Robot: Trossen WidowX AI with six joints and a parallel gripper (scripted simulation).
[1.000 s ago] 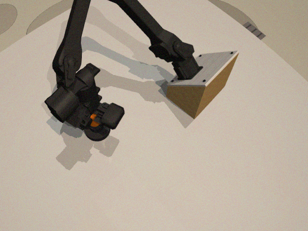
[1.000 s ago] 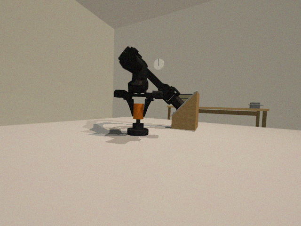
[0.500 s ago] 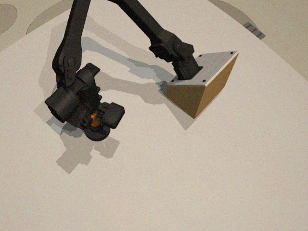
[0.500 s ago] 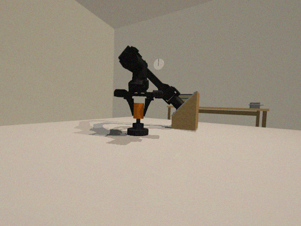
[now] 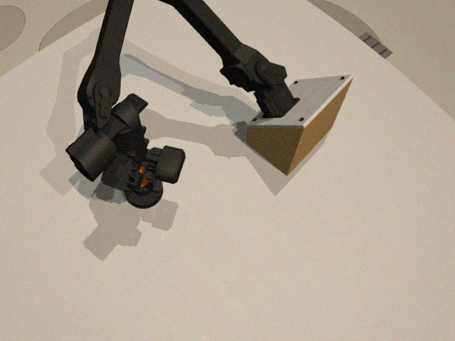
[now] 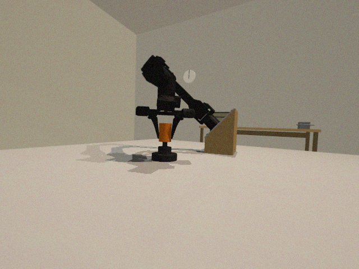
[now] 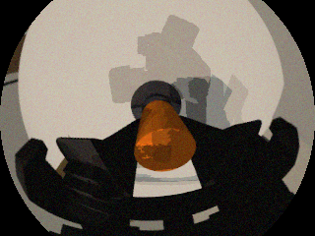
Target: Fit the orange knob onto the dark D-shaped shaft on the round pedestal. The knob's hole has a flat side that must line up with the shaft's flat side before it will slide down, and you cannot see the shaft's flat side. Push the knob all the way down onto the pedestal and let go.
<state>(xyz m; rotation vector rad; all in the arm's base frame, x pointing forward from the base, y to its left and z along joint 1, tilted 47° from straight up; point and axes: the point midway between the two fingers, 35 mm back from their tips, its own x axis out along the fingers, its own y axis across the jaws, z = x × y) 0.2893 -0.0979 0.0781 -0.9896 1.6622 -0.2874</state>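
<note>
Right now the orange knob is 2 cm above my gripper tip. Also, from my gripper tip: round dark pedestal: 4 cm below.
</note>
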